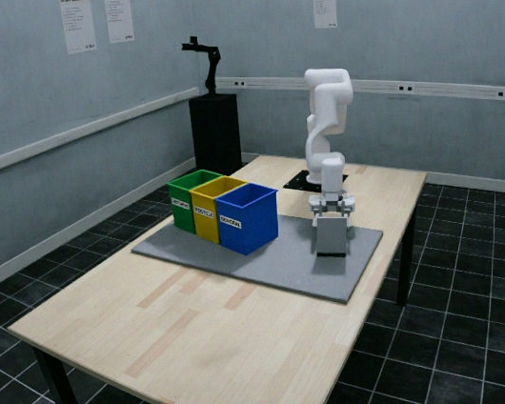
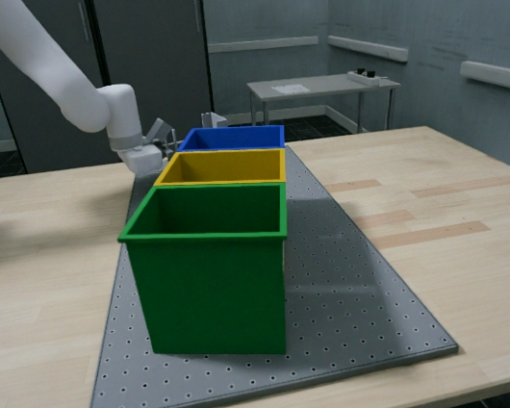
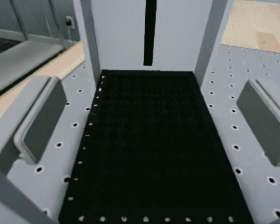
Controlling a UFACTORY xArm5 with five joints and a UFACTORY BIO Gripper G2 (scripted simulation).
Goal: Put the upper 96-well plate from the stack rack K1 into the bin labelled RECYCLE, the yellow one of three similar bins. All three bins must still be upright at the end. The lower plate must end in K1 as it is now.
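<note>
The black 96-well plate is 3 cm below my hand, 2 cm ahead of it and 1 cm to the left of it. Round my hand: green bin 53 cm to the right, 2 cm above; blue bin 28 cm to the right, 7 cm ahead, 2 cm above; yellow recycle bin 40 cm to the right, 4 cm ahead, 2 cm above.
</note>
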